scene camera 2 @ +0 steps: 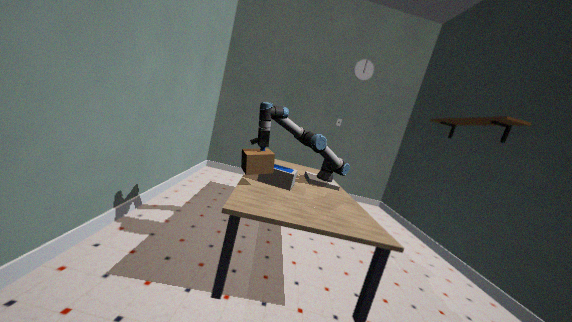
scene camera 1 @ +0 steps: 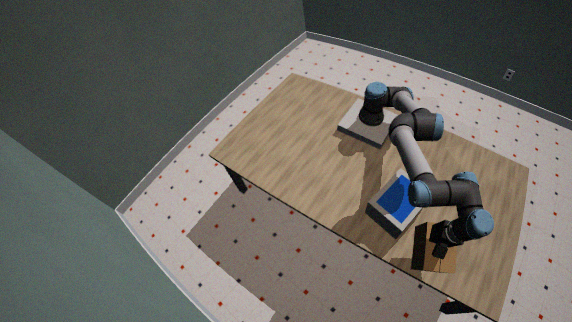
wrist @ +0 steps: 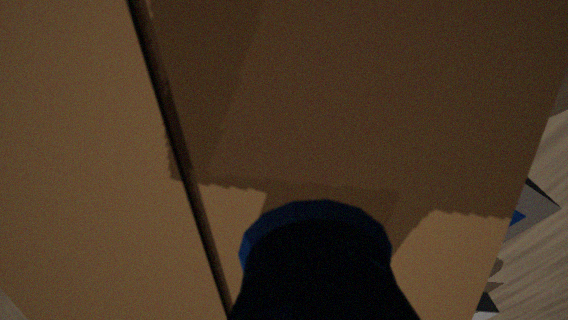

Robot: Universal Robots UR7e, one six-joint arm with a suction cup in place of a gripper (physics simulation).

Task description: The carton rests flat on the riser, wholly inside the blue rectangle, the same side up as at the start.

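Where they show: hand, tool point: (scene camera 2: 262,152) (wrist: 307,216); arm's base, link origin: (scene camera 2: 324,179) (scene camera 1: 371,117).
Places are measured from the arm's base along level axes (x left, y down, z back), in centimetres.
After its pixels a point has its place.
Observation:
The brown carton (scene camera 1: 449,262) {x 48.7, y -17.5, z -78.0 cm} (scene camera 2: 258,161) {x 50.1, y -13.8, z -73.1 cm} (wrist: 357,99) {x 40.8, y -19.2, z -74.3 cm} hangs a little above the table, beside the riser's near end and not on it. Its top face with a dark seam fills the wrist view. My suction cup (scene camera 1: 439,251) (scene camera 2: 262,149) (wrist: 316,223) presses on the carton's top and holds it. The grey riser (scene camera 1: 384,222) {x 21.7, y -2.4, z -63.6 cm} (scene camera 2: 283,181) {x 37.9, y -0.8, z -50.4 cm} (wrist: 532,202) {x 15.9, y -7.7, z -59.7 cm} stands on the table with the blue rectangle (scene camera 1: 394,198) {x 22.8, y -7.7, z -53.2 cm} (scene camera 2: 283,168) {x 26.6, y -7.7, z -49.4 cm} (wrist: 516,217) {x 16.1, y -7.7, z -57.4 cm} on top. The rectangle is bare; the arm's forearm crosses over its far corner in scene camera 1.
The wooden table (scene camera 1: 299,140) {x -36.2, y 4.2, z -27.6 cm} (scene camera 2: 311,212) {x 74.3, y 4.3, z -41.2 cm} carries the arm's grey base plate (scene camera 1: 362,130) {x -2.5, y -0.4, z -12.6 cm} (scene camera 2: 315,179) {x 7.2, y 0.3, z -12.1 cm} at its back. The carton hangs close to the table's front edge. A wall shelf (scene camera 2: 479,121) is far to the right.

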